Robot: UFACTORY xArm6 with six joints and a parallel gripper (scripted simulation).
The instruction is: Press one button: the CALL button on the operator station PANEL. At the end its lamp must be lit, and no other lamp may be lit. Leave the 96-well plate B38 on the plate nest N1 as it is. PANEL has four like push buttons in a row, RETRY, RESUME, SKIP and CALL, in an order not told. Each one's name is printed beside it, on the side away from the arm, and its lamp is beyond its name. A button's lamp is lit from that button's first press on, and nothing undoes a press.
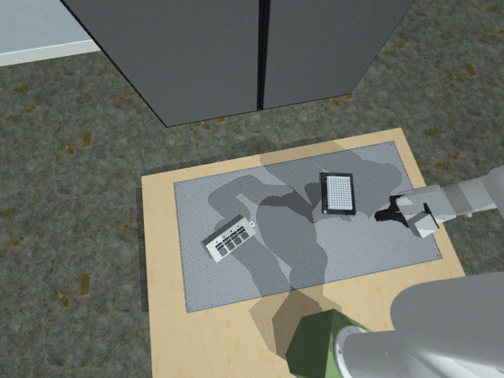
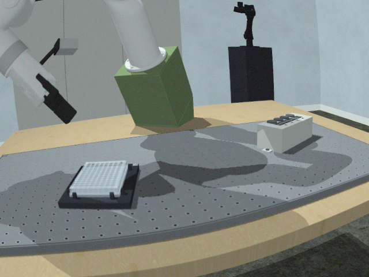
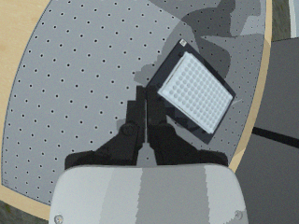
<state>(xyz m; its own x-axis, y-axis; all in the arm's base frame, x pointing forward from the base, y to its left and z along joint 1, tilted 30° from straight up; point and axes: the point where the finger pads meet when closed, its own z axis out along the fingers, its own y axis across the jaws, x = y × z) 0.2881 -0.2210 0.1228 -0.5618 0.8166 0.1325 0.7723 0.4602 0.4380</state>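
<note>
Now: the 96-well plate 12 cm ahead of my hand, 10 cm below it and 5 cm to the left of it.
</note>
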